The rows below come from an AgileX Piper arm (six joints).
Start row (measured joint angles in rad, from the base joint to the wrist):
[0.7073, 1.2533, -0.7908, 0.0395, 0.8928, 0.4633]
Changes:
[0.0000, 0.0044, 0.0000, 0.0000, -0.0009, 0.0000]
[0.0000, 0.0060, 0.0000, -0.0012, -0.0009, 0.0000]
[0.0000, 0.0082, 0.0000, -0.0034, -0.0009, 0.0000]
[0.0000, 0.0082, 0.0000, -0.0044, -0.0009, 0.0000]
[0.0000, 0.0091, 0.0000, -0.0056, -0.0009, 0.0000]
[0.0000, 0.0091, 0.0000, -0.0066, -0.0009, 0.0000]
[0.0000, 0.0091, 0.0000, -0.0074, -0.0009, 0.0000]
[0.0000, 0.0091, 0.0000, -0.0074, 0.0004, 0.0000]
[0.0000, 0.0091, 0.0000, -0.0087, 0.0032, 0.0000]
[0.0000, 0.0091, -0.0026, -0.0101, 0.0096, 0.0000]
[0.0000, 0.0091, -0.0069, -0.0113, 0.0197, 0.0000]
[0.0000, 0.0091, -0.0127, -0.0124, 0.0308, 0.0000]
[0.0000, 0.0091, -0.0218, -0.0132, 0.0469, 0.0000]
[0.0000, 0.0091, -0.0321, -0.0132, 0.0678, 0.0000]
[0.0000, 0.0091, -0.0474, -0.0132, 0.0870, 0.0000]
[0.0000, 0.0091, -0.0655, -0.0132, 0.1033, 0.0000]
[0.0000, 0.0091, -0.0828, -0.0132, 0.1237, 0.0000]
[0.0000, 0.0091, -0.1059, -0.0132, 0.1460, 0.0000]
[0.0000, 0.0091, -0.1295, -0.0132, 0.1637, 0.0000]
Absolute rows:
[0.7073, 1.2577, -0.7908, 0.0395, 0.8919, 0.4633]
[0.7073, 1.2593, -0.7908, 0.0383, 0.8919, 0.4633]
[0.7073, 1.2615, -0.7908, 0.0361, 0.8919, 0.4633]
[0.7073, 1.2615, -0.7908, 0.0351, 0.8919, 0.4633]
[0.7073, 1.2624, -0.7908, 0.0339, 0.8919, 0.4633]
[0.7073, 1.2624, -0.7908, 0.0329, 0.8919, 0.4633]
[0.7073, 1.2624, -0.7908, 0.0321, 0.8919, 0.4633]
[0.7073, 1.2624, -0.7908, 0.0321, 0.8932, 0.4633]
[0.7073, 1.2624, -0.7908, 0.0308, 0.8960, 0.4633]
[0.7073, 1.2624, -0.7934, 0.0294, 0.9024, 0.4633]
[0.7073, 1.2624, -0.7977, 0.0282, 0.9125, 0.4633]
[0.7073, 1.2624, -0.8035, 0.0271, 0.9236, 0.4633]
[0.7073, 1.2624, -0.8126, 0.0263, 0.9397, 0.4633]
[0.7073, 1.2624, -0.8229, 0.0263, 0.9606, 0.4633]
[0.7073, 1.2624, -0.8382, 0.0263, 0.9798, 0.4633]
[0.7073, 1.2624, -0.8563, 0.0263, 0.9961, 0.4633]
[0.7073, 1.2624, -0.8736, 0.0263, 1.0165, 0.4633]
[0.7073, 1.2624, -0.8967, 0.0263, 1.0388, 0.4633]
[0.7073, 1.2624, -0.9203, 0.0263, 1.0565, 0.4633]

